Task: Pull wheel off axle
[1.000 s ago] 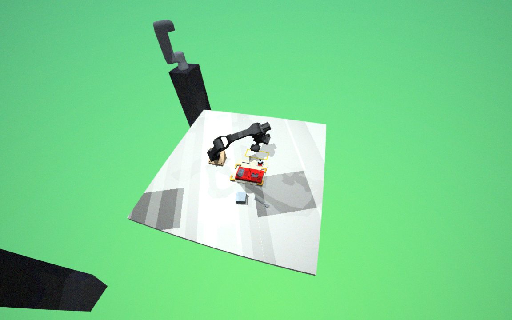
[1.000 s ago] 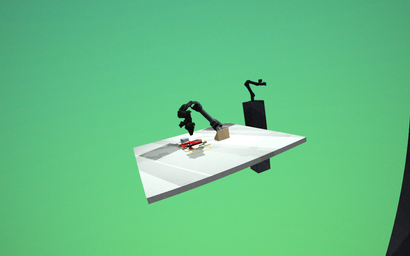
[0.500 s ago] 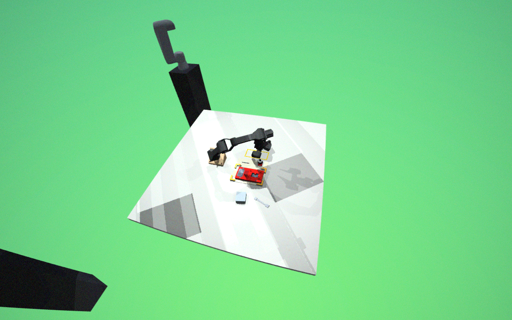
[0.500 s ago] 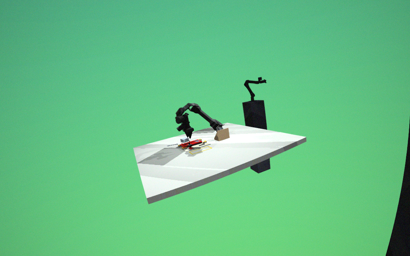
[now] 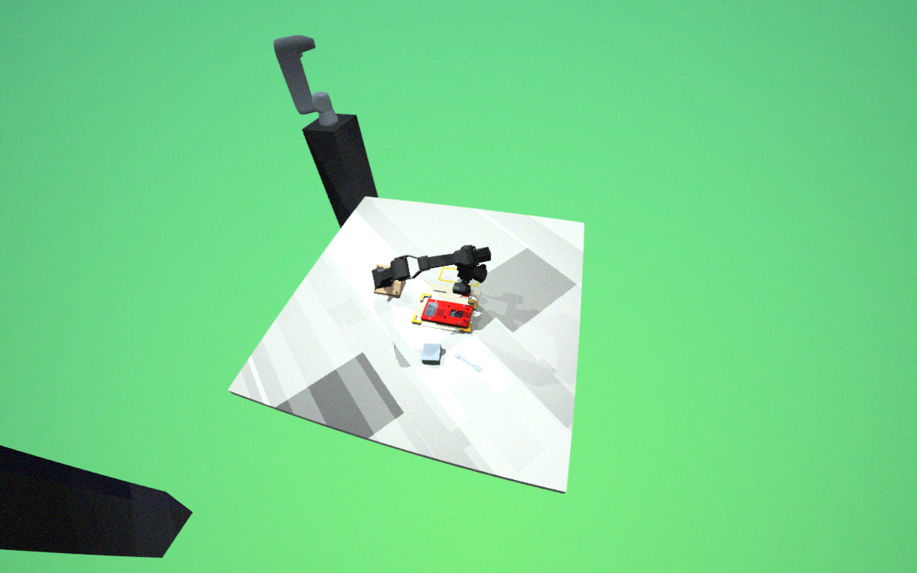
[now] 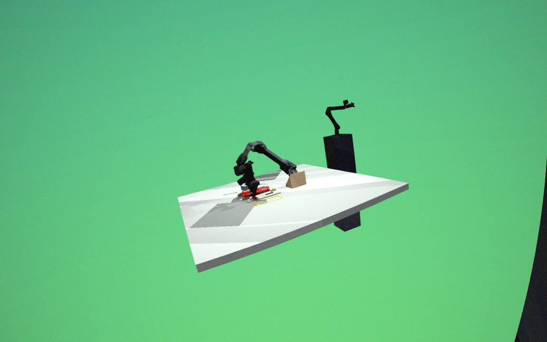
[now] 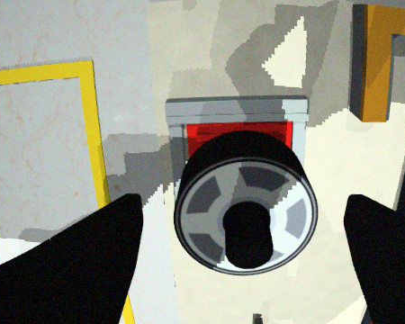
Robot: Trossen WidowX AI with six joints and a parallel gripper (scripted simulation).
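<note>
The wheel is right at my gripper tip. Also, from my gripper tip: white tool (120 mm ahead, 310 mm to the right, 40 mm below).
</note>
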